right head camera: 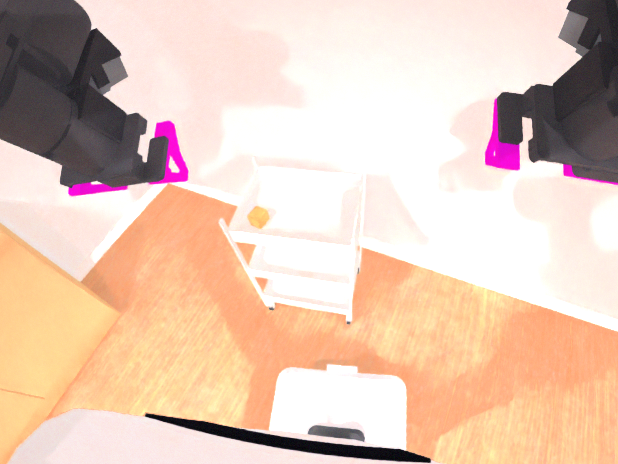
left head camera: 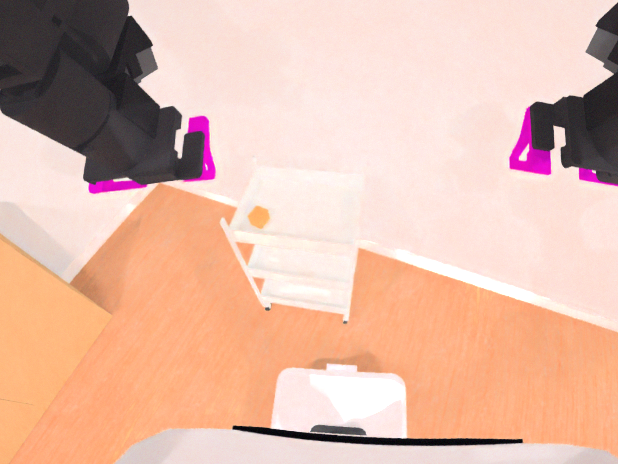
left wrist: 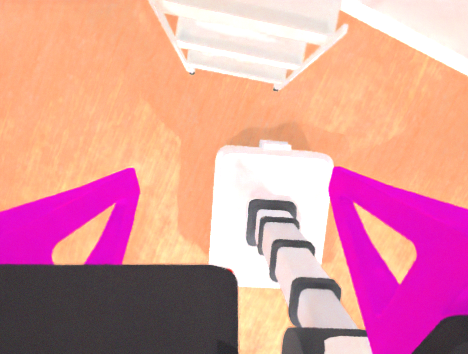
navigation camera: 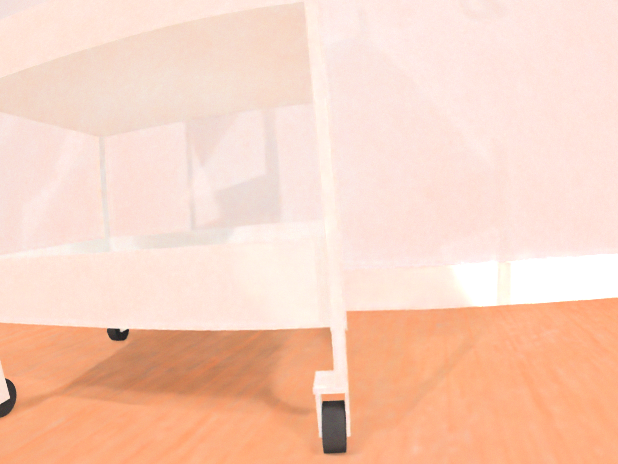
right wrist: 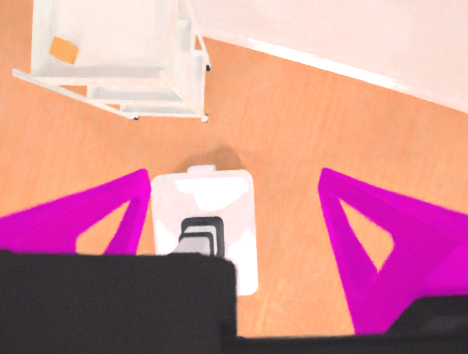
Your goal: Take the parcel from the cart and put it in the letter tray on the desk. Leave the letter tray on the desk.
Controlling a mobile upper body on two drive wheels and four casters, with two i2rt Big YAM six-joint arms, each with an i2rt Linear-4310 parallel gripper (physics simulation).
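Frame: origin at the left arm's base, x ahead, y left, z up, level; millimetres.
Where they show: left gripper, fingertip midpoint: (right head camera: 155, 180) (left head camera: 178, 177) (left wrist: 233, 178); right gripper, fingertip midpoint: (right head camera: 526, 164) (left head camera: 546, 168) (right wrist: 234, 178).
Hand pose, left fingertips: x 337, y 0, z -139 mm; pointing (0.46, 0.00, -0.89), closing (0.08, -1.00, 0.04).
After its pixels a point has its place.
The parcel, a small orange-yellow box (left head camera: 259, 217) {x 731, y 92, z -697 mm} (right head camera: 258, 217) {x 732, y 93, z -697 mm} (right wrist: 64, 50) {x 741, y 84, z -698 mm}, lies on the top tray of the white three-tier cart (left head camera: 295, 240) {x 635, y -50, z -693 mm} (right head camera: 295, 238) {x 635, y -60, z -681 mm} (left wrist: 240, 56) {x 637, y -31, z -979 mm} (right wrist: 100, 79) {x 637, y -34, z -689 mm} (navigation camera: 165, 290) {x 630, y -103, z -1245 mm}, near its front left corner. My left gripper (left head camera: 152, 183) (right head camera: 128, 185) (left wrist: 233, 178) {x 337, y 0, z -139 mm} is open and empty, left of the cart in both head views. My right gripper (left head camera: 570, 172) (right head camera: 551, 171) (right wrist: 234, 178) {x 357, y -448, z -127 mm} is open and empty, well to the right of the cart. Neither gripper touches the parcel. The letter tray does not show in these views. I cannot tell whether the tan furniture at the left is the desk.
A tan wooden piece of furniture (left head camera: 45, 325) {x 287, y 1181, z -1007 mm} (right head camera: 45, 320) {x 274, y 1186, z -955 mm} stands at the left. A pale wall (left head camera: 425, 100) {x 1052, y -482, z -415 mm} (navigation camera: 450, 150) {x 1036, y -527, z -1094 mm} with a white skirting board rises behind the cart. My white base (left head camera: 300, 400) {x 190, y -70, z -1150 mm} (right head camera: 300, 400) {x 189, y -74, z -1150 mm} (left wrist: 230, 200) {x 90, y -40, z -1150 mm} (right wrist: 170, 195) {x 220, y -73, z -1150 mm} is close in front of the cart.
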